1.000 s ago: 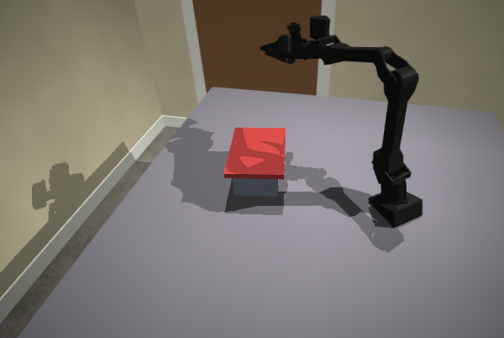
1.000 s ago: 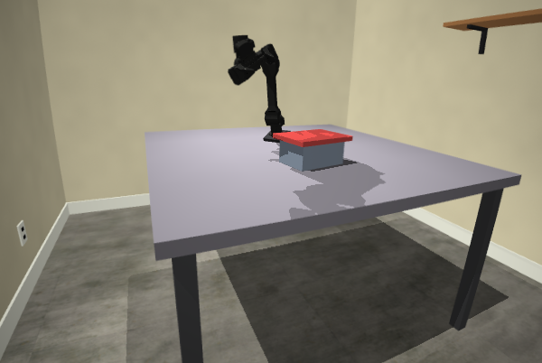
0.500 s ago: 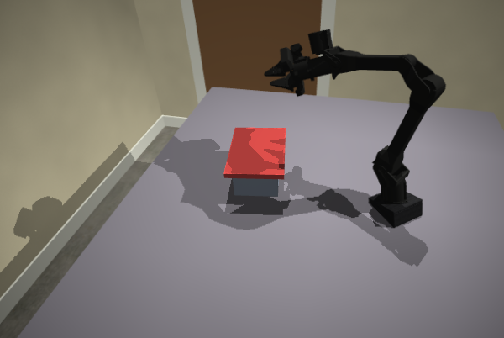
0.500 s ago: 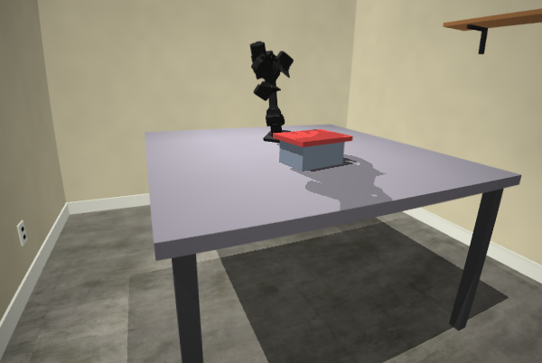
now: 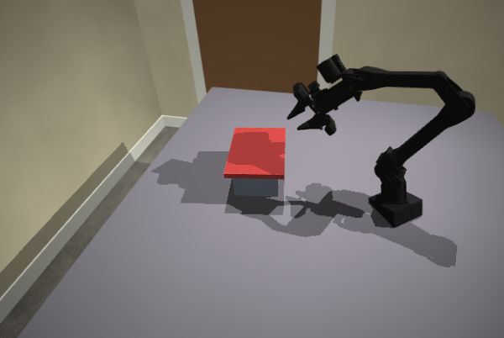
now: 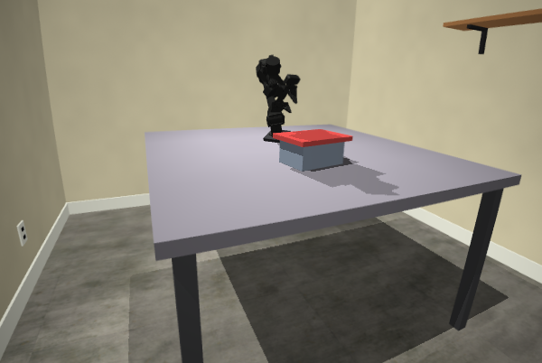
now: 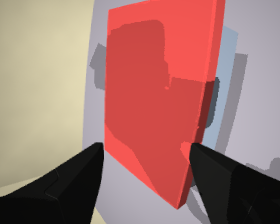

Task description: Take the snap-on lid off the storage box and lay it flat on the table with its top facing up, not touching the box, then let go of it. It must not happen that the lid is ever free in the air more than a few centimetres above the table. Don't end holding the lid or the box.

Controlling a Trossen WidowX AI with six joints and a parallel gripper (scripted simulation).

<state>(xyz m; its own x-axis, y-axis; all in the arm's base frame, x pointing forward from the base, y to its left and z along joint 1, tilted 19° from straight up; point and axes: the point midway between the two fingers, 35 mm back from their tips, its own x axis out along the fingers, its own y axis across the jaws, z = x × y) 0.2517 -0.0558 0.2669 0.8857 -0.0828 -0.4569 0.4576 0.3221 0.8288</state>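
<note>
Now: hand 14 cm short of the lid, 2 cm to the right of it and 12 cm above it. From my hand the other things lie so: storage box (14 cm ahead, 2 cm to the left, 17 cm below).
</note>
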